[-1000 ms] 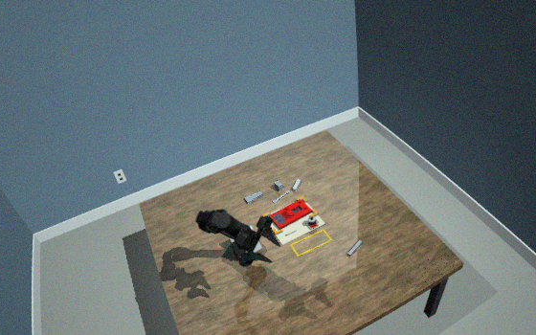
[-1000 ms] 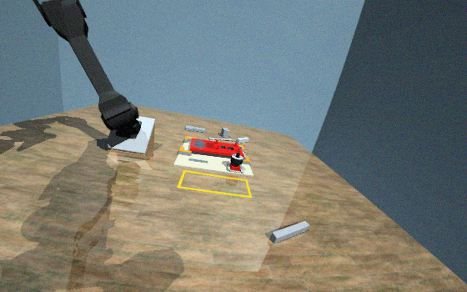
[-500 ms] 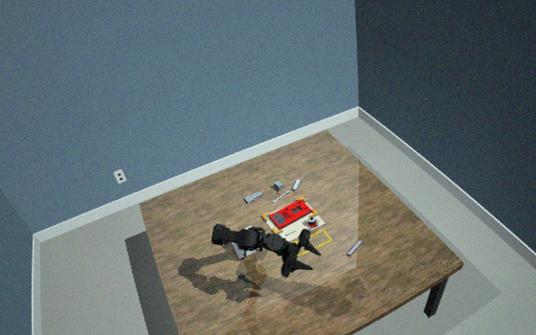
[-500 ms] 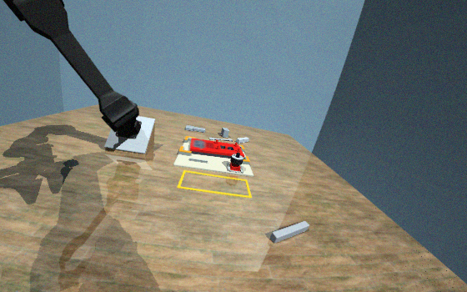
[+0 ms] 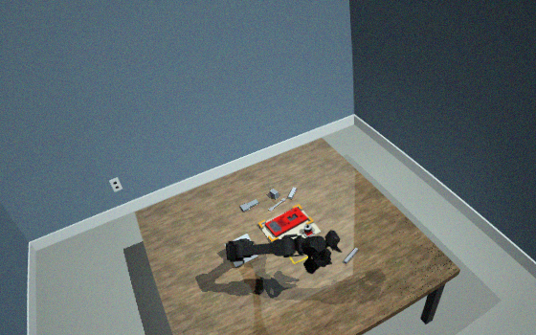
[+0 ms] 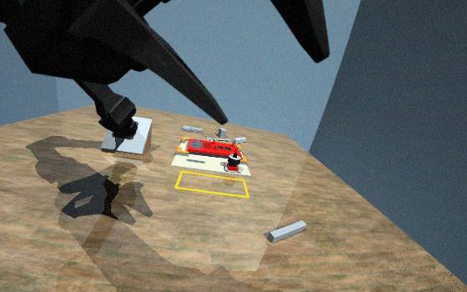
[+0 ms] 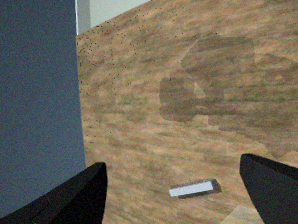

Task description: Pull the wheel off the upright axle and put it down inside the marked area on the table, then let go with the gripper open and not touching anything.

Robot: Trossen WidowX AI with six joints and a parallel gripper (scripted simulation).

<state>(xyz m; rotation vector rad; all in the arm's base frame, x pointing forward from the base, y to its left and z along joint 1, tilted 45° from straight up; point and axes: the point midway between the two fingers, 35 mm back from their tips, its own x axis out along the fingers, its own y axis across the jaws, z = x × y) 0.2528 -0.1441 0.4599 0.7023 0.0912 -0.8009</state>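
Now: gripper tip 80 mm short of the wheel, 390 mm to the right of it and 220 mm above it. Also, from my gripper tip: grey bar: 170 mm ahead, 140 mm to the left, 250 mm below.
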